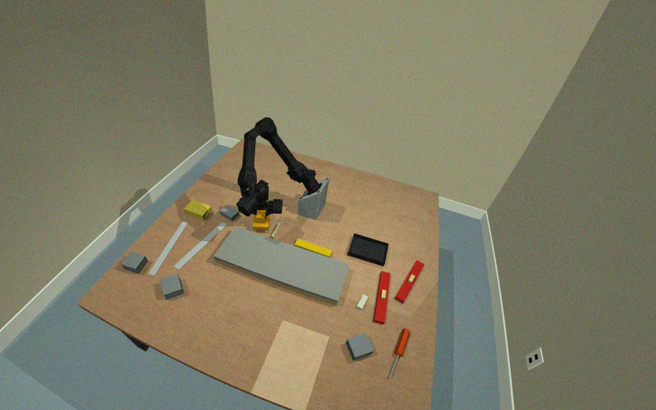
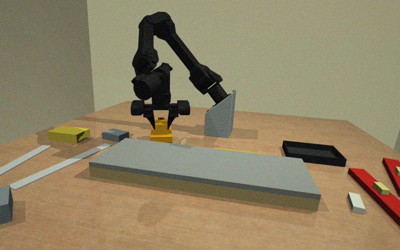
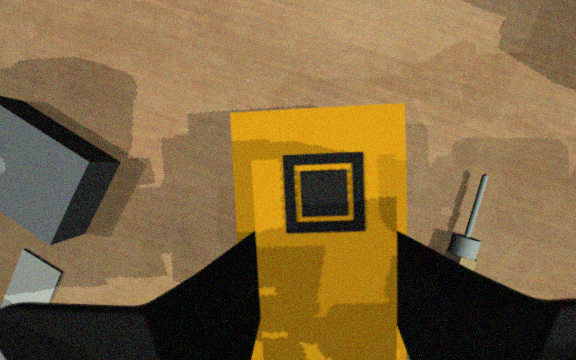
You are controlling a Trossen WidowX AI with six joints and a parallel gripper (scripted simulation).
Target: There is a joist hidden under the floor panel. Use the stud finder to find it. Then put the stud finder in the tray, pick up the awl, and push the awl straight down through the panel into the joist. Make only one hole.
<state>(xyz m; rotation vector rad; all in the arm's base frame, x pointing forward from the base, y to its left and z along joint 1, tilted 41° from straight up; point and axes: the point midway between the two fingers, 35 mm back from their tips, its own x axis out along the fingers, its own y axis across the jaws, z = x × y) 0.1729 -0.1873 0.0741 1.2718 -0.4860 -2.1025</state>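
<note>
Right now the awl is 8 cm to the left of my gripper tip and 4 cm below it. From my gripper tip the other things lie so: thin yellow bar 27 cm to the left, 7 cm ahead, 4 cm below; grey block 16 cm to the right, 3 cm below, 2 cm ahead; yellow stud finder 2 cm above, 1 cm behind.
</note>
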